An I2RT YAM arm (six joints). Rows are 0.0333 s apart.
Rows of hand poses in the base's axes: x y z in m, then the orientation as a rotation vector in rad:
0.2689 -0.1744 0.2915 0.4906 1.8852 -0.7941
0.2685 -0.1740 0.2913 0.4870 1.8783 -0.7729
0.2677 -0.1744 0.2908 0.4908 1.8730 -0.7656
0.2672 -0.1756 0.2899 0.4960 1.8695 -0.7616
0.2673 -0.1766 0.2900 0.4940 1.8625 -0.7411
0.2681 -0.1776 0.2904 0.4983 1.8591 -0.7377
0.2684 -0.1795 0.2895 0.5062 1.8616 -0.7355
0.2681 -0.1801 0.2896 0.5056 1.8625 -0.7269
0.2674 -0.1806 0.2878 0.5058 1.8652 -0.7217
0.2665 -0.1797 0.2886 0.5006 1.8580 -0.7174
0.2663 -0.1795 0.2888 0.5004 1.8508 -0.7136
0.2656 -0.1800 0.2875 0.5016 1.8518 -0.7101
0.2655 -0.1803 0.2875 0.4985 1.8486 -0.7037
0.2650 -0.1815 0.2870 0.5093 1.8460 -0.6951
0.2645 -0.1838 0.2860 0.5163 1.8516 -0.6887
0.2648 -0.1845 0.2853 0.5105 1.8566 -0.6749
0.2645 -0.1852 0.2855 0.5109 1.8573 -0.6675
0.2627 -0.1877 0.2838 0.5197 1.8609 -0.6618
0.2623 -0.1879 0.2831 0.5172 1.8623 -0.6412
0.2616 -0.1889 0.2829 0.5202 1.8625 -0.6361
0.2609 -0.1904 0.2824 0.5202 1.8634 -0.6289
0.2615 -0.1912 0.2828 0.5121 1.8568 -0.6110
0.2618 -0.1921 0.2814 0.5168 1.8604 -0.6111
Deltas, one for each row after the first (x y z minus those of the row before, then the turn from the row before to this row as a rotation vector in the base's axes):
-0.0004 0.0004 -0.0002 0.0083 -0.0133 0.0132
-0.0008 -0.0004 -0.0005 0.0040 -0.0079 0.0011
-0.0005 -0.0012 -0.0009 0.0034 -0.0053 -0.0015
0.0001 -0.0010 0.0001 0.0086 -0.0133 0.0117
0.0008 -0.0010 0.0004 0.0027 -0.0048 -0.0012
0.0003 -0.0019 -0.0009 0.0059 0.0004 -0.0044
-0.0003 -0.0006 0.0001 0.0052 -0.0022 0.0047
-0.0007 -0.0005 -0.0018 0.0042 0.0005 0.0024
-0.0009 0.0009 0.0008 -0.0025 -0.0073 0.0058
-0.0002 0.0002 0.0002 -0.0005 -0.0078 0.0021
-0.0007 -0.0005 -0.0013 0.0030 -0.0005 0.0009
-0.0001 -0.0003 0.0000 0.0012 -0.0047 0.0054
-0.0005 -0.0012 -0.0005 0.0093 -0.0066 -0.0031
-0.0005 -0.0023 -0.0010 0.0092 0.0020 -0.0016
0.0003 -0.0007 -0.0007 0.0074 0.0003 0.0110
-0.0003 -0.0007 0.0002 0.0049 -0.0020 0.0034
-0.0018 -0.0025 -0.0017 0.0089 0.0004 -0.0032
-0.0004 -0.0002 -0.0007 0.0118 -0.0056 0.0120
-0.0007 -0.0010 -0.0002 0.0046 -0.0018 0.0004
-0.0007 -0.0015 -0.0005 0.0047 -0.0016 0.0036
0.0006 -0.0008 0.0004 0.0047 -0.0113 0.0143
0.0003 -0.0009 -0.0014 0.0034 0.0029 -0.0032

